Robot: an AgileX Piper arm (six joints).
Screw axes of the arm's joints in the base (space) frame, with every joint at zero. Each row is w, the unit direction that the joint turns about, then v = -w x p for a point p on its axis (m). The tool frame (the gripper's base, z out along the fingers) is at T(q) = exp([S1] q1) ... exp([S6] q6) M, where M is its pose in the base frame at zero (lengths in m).
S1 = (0, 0, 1, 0.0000, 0.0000, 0.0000)
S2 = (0, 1, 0, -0.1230, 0.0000, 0.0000)
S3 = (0, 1, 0, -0.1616, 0.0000, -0.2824)
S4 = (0.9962, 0, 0.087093, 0.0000, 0.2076, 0.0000)
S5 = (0, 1, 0, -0.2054, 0.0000, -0.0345)
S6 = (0.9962, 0, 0.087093, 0.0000, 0.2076, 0.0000)
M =
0.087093 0 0.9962 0.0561
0 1 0 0.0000
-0.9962 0 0.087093 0.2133
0 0 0 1
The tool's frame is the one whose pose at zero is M.
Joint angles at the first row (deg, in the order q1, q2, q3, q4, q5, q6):
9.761, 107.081, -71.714, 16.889, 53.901, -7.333
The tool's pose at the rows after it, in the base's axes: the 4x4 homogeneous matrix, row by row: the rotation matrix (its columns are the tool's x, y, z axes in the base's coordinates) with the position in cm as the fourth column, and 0 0 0 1 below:
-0.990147 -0.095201 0.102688 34.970; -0.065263 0.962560 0.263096 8.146; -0.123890 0.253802 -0.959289 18.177; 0 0 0 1
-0.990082 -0.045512 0.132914 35.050; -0.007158 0.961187 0.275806 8.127; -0.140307 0.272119 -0.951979 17.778; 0 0 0 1
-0.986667 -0.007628 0.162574 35.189; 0.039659 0.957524 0.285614 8.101; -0.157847 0.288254 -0.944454 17.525; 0 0 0 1
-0.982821 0.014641 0.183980 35.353; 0.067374 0.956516 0.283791 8.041; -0.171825 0.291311 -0.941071 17.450; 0 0 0 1
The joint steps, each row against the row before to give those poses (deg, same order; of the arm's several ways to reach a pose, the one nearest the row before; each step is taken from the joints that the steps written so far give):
-0.166, 0.037, 1.163, 1.211, -2.647, 1.729
-0.168, 0.043, 1.124, 1.437, -2.793, 1.582
-0.154, 0.043, 0.764, 1.264, -2.407, 1.079
-0.064, 0.036, 0.218, 0.121, -1.465, 1.079

